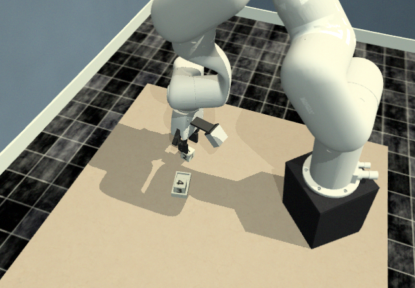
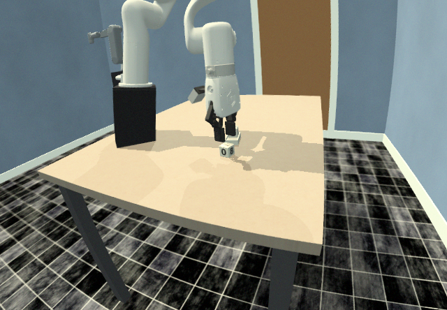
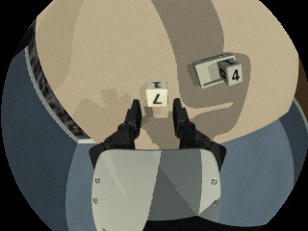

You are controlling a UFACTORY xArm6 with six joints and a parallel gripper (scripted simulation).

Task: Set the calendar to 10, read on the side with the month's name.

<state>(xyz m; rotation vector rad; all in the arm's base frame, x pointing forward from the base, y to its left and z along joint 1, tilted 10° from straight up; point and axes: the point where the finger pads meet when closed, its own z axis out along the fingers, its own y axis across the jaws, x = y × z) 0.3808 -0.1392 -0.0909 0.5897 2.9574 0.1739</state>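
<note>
The white cube is 50 mm below my hand. The rest, counted from my hand: tray: 110 mm to the left, 60 mm below.
</note>
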